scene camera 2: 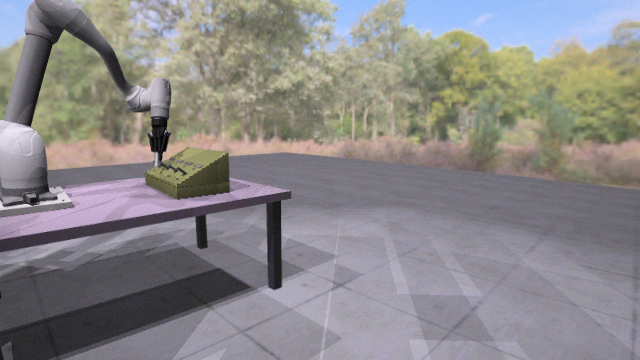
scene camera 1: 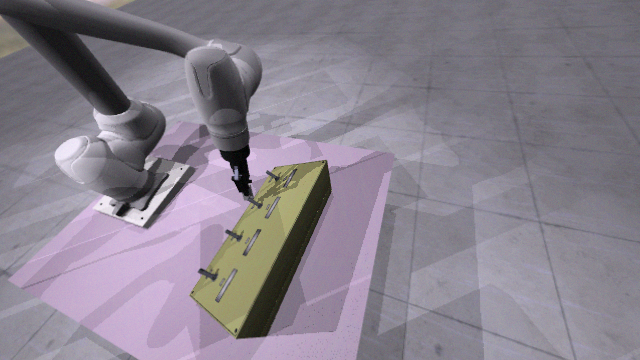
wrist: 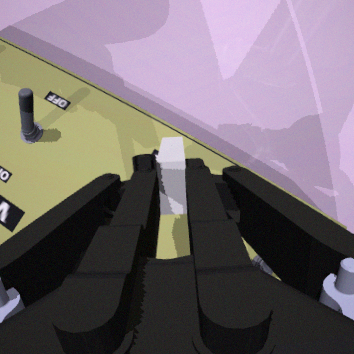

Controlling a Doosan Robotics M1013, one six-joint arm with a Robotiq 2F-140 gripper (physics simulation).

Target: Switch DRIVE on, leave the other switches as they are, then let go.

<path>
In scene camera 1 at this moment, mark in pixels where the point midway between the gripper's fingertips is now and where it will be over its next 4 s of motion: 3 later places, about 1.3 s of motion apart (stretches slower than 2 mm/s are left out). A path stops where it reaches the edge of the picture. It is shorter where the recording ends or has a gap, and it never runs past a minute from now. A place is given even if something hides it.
My gripper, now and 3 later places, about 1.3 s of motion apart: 249,198; 241,195; 251,195; 242,192
</path>
